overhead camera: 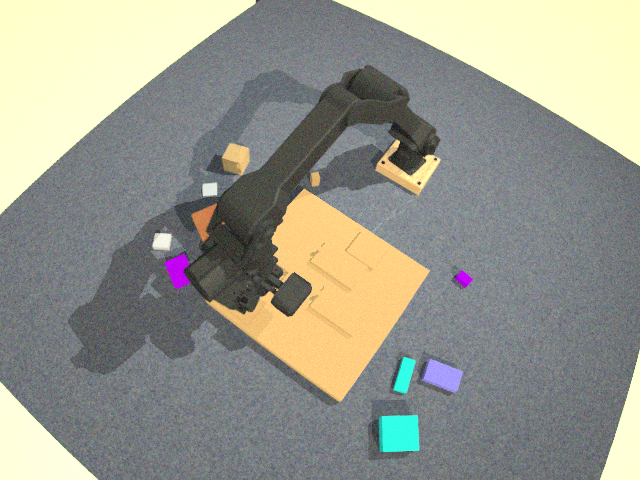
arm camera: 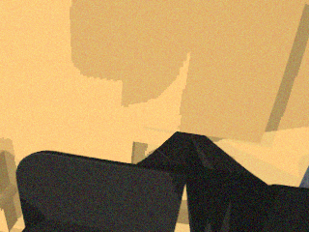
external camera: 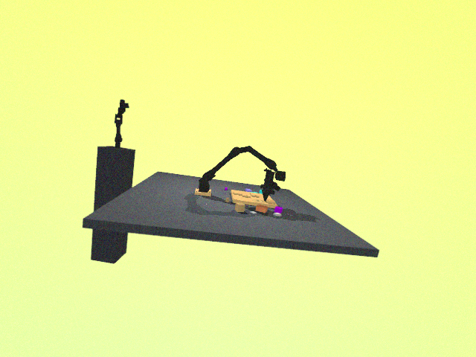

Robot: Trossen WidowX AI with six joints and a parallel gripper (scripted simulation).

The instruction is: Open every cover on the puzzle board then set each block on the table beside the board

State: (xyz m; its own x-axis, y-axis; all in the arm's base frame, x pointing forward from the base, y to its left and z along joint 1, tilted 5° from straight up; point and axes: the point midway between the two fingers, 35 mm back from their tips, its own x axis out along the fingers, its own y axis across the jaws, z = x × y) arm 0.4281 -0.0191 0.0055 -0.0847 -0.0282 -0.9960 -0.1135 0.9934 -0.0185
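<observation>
My gripper tip is now 8 cm short of the purple block, 13 cm to the left of it and 1 cm above it. The rest, counted from my gripper tip: cyan bar: 6 cm behind, 29 cm to the left, 2 cm below; then orange block: 3 cm behind, 16 cm to the right, 1 cm below; then tan cube: 17 cm behind, 24 cm to the right.
</observation>
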